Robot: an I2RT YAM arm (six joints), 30 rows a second.
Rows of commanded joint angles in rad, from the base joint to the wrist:
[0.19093, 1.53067, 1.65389, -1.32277, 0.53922, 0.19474]
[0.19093, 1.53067, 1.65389, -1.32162, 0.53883, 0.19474]
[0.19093, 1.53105, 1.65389, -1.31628, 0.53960, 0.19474]
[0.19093, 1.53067, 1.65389, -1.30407, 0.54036, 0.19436]
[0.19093, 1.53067, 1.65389, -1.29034, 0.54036, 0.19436]
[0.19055, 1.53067, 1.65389, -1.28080, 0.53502, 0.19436]
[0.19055, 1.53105, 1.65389, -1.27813, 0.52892, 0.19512]
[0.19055, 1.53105, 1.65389, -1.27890, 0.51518, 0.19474]
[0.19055, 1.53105, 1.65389, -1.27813, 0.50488, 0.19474]
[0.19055, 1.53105, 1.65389, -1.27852, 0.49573, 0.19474]
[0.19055, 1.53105, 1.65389, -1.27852, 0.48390, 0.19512]
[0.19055, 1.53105, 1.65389, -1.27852, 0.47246, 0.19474]
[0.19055, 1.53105, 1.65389, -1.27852, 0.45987, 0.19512]
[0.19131, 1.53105, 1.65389, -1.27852, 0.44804, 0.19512]
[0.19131, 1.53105, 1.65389, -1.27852, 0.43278, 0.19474]
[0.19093, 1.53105, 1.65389, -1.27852, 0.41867, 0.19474]
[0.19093, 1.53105, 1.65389, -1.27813, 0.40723, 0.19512]
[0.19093, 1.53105, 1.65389, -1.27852, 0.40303, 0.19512]
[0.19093, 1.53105, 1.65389, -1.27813, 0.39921, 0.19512]
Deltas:
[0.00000, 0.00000, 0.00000, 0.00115, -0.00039, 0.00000]
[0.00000, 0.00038, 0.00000, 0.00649, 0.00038, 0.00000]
[0.00000, 0.00000, 0.00000, 0.01870, 0.00114, -0.00038]
[0.00000, 0.00000, 0.00000, 0.03243, 0.00114, -0.00038]
[-0.00038, 0.00000, 0.00000, 0.04197, -0.00420, -0.00038]
[-0.00038, 0.00038, 0.00000, 0.04464, -0.01030, 0.00038]
[-0.00038, 0.00038, 0.00000, 0.04387, -0.02404, 0.00000]
[-0.00038, 0.00038, 0.00000, 0.04464, -0.03434, 0.00000]
[-0.00038, 0.00038, 0.00000, 0.04425, -0.04349, 0.00000]
[-0.00038, 0.00038, 0.00000, 0.04425, -0.05532, 0.00038]
[-0.00038, 0.00038, 0.00000, 0.04425, -0.06676, 0.00000]
[-0.00038, 0.00038, 0.00000, 0.04425, -0.07935, 0.00038]
[0.00038, 0.00038, 0.00000, 0.04425, -0.09118, 0.00038]
[0.00038, 0.00038, 0.00000, 0.04425, -0.10644, 0.00000]
[0.00000, 0.00038, 0.00000, 0.04425, -0.12055, 0.00000]
[0.00000, 0.00038, 0.00000, 0.04464, -0.13199, 0.00038]
[0.00000, 0.00038, 0.00000, 0.04425, -0.13619, 0.00038]
[0.00000, 0.00038, 0.00000, 0.04464, -0.14001, 0.00038]

